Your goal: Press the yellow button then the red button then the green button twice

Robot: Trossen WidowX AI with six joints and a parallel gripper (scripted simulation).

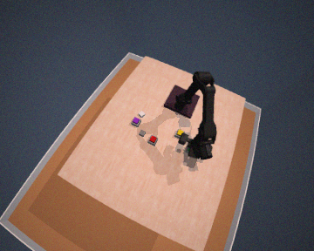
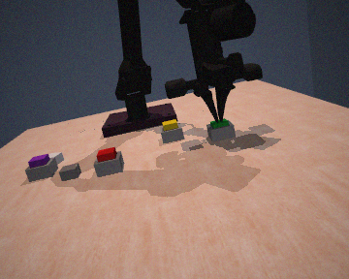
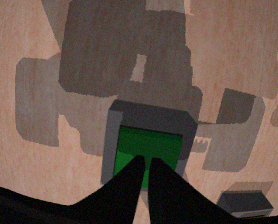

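Right now the green button is 10 mm below my gripper tip. The rest, counted from my gripper tip: red button 230 mm to the right, 70 mm ahead; then small grey block 310 mm to the right, 60 mm ahead, 20 mm below; then yellow button 100 mm to the right, 60 mm behind.
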